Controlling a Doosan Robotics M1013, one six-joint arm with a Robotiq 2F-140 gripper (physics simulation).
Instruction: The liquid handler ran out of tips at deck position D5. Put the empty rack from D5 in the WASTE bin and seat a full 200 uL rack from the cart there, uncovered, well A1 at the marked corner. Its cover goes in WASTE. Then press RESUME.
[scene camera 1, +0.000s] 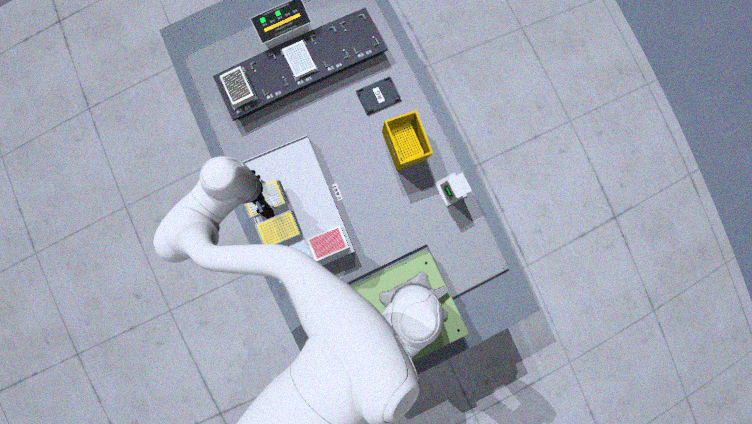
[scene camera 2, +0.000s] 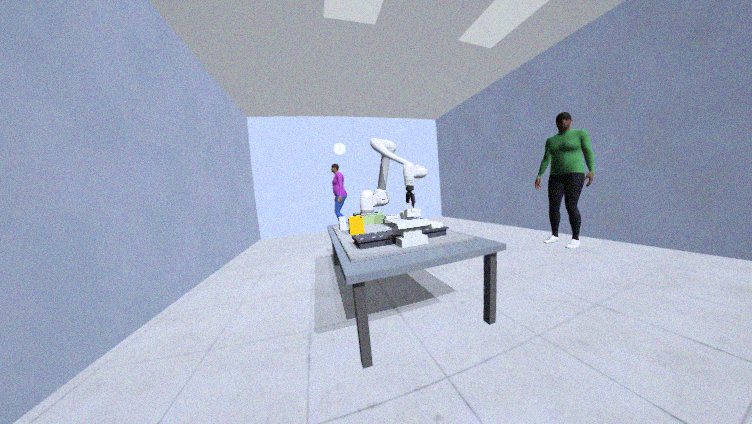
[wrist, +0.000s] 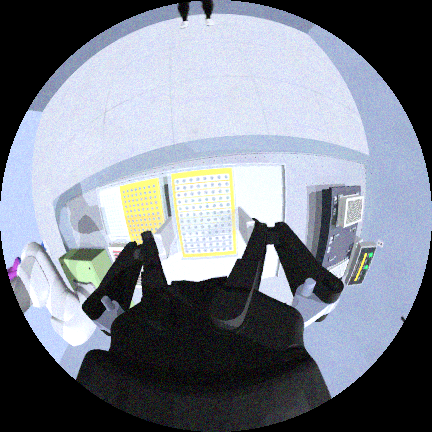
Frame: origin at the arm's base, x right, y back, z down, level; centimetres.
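Where they show: gripper, fingertip midpoint: (scene camera 1: 267, 197) (scene camera 2: 410, 210) (wrist: 205, 220); arm's base, link origin: (scene camera 2: 367, 214).
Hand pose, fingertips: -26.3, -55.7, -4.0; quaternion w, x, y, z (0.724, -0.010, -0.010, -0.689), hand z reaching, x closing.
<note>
Each offset is from my fingertips to the centre of the thing, as dx, dy, dz. "*": to the spot under its first point. Level surfaces: height alone.
My gripper (scene camera 1: 261, 207) (scene camera 2: 410, 206) (wrist: 205, 220) is shut on a yellow-rimmed tip rack @(-1.2, -0.2, -0.8) (scene camera 1: 273, 193) (wrist: 204, 205), with pads on both sides. It holds the rack level, a little above the white cart @(+5.1, +6.1, +10.5) (scene camera 1: 311, 179) (wrist: 260, 187). Bluish dots fill its grid; I cannot tell whether a clear cover is on it. The yellow bin @(+51.9, +3.7, +7.1) (scene camera 1: 391, 147) (scene camera 2: 356, 225) has a yellow grid inside; whether that is a rack or its floor is unclear. The dark deck @(dz +8.3) (scene camera 1: 344, 39) (wrist: 336, 250) shows no rack at its right end; its labels are hard to read. A green button @(* +56.3, +26.4, +4.3) (scene camera 1: 448, 190) is on a white box.
Beside the held rack is another yellow rack @(-2.1, +10.9, +2.0) (scene camera 1: 278, 228) (wrist: 142, 205); a red rack @(+10.4, +22.9, +6.3) (scene camera 1: 328, 242) stands at the cart's corner. The deck bears a brown-topped rack @(+6.9, -43.0, +6.7) (scene camera 1: 238, 85) (wrist: 353, 210) and a white rack @(+31.7, -42.3, +7.6) (scene camera 1: 299, 57). A dark plate @(+52.6, -18.1, +13.1) (scene camera 1: 368, 101) lies between deck and bin.
</note>
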